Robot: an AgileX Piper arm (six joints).
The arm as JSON. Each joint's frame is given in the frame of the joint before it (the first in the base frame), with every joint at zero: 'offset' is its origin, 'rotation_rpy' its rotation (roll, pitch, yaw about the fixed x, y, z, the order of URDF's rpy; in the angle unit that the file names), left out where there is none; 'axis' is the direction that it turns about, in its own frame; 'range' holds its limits. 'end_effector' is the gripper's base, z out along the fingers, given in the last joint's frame.
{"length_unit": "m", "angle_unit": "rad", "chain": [
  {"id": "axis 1", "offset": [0.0, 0.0, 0.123], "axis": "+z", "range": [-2.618, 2.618]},
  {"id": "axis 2", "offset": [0.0, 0.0, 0.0], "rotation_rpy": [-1.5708, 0.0, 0.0], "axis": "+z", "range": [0.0, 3.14]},
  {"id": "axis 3", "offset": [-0.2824, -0.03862, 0.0], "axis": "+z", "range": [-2.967, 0.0]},
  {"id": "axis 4", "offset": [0.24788, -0.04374, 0.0], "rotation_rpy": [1.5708, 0.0, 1.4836], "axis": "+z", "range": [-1.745, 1.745]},
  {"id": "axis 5", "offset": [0.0, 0.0, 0.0], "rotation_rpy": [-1.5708, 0.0, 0.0], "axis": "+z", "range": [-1.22, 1.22]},
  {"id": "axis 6", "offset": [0.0, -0.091, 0.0], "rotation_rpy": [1.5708, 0.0, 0.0], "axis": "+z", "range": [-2.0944, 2.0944]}
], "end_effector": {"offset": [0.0, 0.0, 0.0]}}
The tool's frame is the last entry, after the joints.
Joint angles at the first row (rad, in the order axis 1, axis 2, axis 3, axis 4, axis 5, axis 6):
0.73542, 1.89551, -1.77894, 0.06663, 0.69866, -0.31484
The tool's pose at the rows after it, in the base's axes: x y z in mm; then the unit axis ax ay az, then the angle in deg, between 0 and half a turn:
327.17, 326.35, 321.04, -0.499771, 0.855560, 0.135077, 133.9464
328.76, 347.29, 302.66, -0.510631, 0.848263, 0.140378, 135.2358
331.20, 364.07, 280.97, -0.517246, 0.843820, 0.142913, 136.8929
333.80, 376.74, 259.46, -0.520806, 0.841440, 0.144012, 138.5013
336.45, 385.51, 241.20, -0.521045, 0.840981, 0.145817, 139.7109
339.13, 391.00, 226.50, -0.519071, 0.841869, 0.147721, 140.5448
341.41, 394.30, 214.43, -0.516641, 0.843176, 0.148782, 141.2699
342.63, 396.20, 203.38, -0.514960, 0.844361, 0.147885, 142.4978
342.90, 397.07, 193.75, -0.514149, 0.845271, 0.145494, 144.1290
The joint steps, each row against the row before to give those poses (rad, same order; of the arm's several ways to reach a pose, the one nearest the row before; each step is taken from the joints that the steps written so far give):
0.03969, 0.06356, -0.05165, 0.00582, -0.01279, -0.00290
0.02831, 0.07038, -0.04442, 0.00623, -0.00773, -0.00226
0.01934, 0.06741, -0.03275, 0.00749, -0.00879, -0.00206
0.01259, 0.05972, -0.02388, 0.00792, -0.00992, -0.00197
0.00678, 0.04813, -0.01706, 0.00974, -0.01210, -0.00125
0.00241, 0.03658, -0.01037, 0.00956, -0.01347, -0.00050
0.00030, 0.02783, -0.00538, 0.00800, -0.01096, -0.00041
0.00000, 0.02298, -0.00322, 0.00642, 0.00124, -0.00040
-0.00001, 0.01865, -0.00276, 0.00488, 0.01274, -0.00034

